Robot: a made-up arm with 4 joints.
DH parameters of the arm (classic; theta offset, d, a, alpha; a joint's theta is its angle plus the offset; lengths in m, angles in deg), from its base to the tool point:
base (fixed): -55.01 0 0.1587 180
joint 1: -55.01 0.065 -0.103 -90
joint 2: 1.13 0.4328 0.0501 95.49
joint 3: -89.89 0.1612 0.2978 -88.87
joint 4: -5.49 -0.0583 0.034 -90
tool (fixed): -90 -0.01 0 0
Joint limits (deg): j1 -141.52..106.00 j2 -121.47..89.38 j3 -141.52..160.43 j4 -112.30..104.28
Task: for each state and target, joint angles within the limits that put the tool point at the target. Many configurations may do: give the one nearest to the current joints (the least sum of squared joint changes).
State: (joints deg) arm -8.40 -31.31 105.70 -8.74
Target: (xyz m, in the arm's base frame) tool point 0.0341 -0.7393 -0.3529
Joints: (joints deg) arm 19.79 -19.43 132.07 -6.42
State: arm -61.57 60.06 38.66 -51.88
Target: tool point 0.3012 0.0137 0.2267
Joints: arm -100.78 83.00 65.70 -43.41
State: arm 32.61 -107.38 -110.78 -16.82
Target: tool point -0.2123 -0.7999 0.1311
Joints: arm 4.49 -111.64 -136.61 -13.72
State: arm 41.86 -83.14 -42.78 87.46
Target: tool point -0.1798 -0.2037 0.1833
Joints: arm 46.51 -111.35 -47.31 76.59
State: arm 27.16 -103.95 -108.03 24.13
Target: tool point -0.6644 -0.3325 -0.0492
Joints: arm 50.72 -64.47 -141.52 21.04
